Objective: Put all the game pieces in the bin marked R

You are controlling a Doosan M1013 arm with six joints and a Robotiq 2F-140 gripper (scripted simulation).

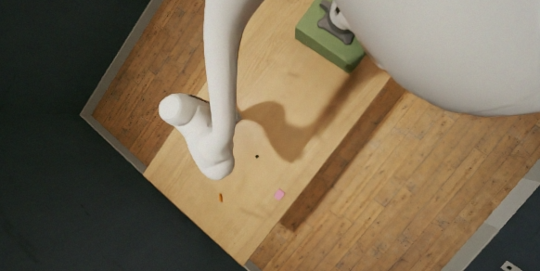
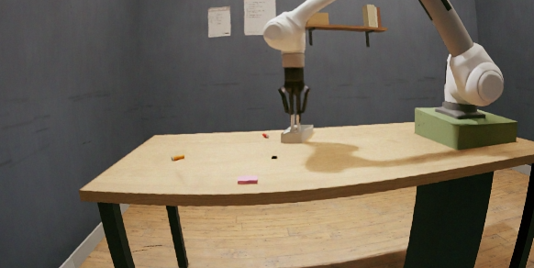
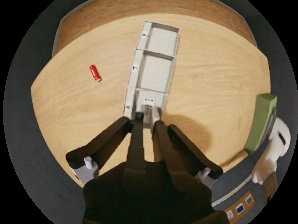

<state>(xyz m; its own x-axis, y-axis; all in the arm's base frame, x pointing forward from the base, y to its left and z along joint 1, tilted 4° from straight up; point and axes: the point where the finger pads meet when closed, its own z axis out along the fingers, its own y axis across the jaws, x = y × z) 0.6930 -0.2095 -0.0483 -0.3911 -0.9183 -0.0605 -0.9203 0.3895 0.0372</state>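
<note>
The grey bin is 8 cm to the right of my hand, 6 cm below it and 2 cm behind it. Round my hand: red piece (12 cm to the right, 11 cm ahead, 7 cm below); white cube (3 cm below); black piece (24 cm to the left, 11 cm ahead, 7 cm below).
</note>
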